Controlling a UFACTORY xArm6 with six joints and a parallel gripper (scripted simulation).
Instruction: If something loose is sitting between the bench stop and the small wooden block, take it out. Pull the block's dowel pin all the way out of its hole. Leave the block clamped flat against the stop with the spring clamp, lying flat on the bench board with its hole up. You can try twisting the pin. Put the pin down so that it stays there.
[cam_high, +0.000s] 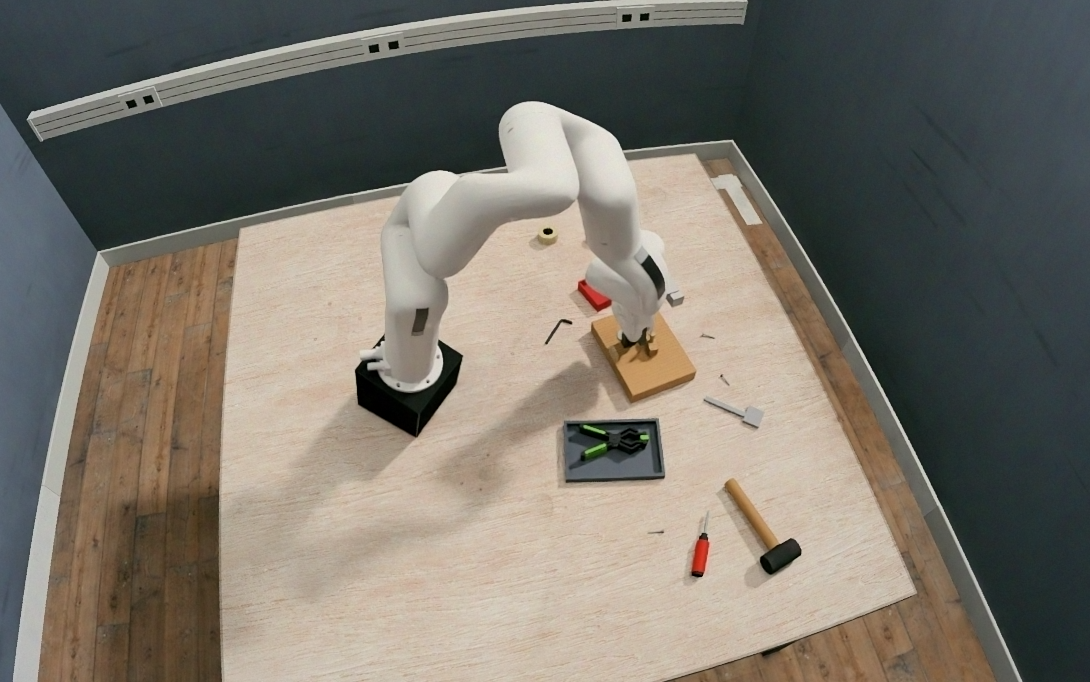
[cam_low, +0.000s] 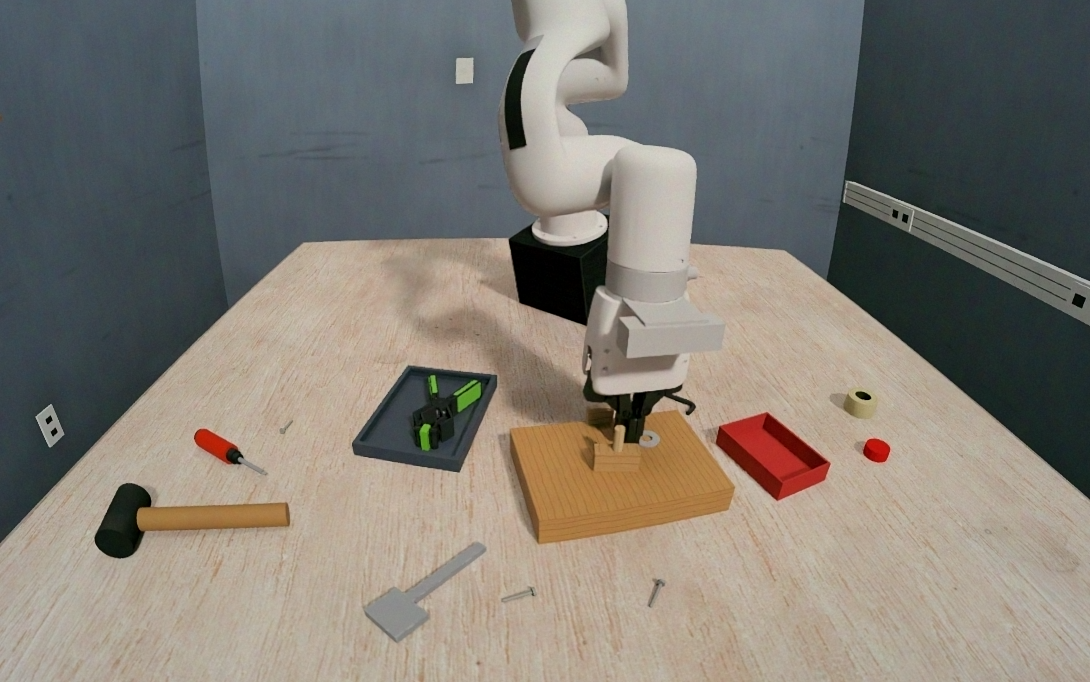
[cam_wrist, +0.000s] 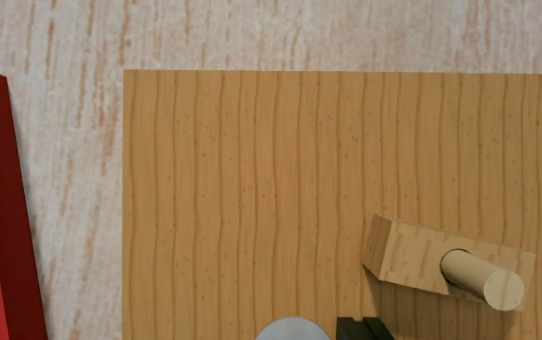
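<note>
The dowel pin is 40 mm ahead of my hand, 20 mm to the right of it and 10 mm above it. From my hand the other things lie so: small wooden block: 40 mm ahead, 20 mm to the right, 10 mm below; hex key: 120 mm behind, 100 mm to the left, 50 mm below; washer: 20 mm to the left, 20 mm below.
</note>
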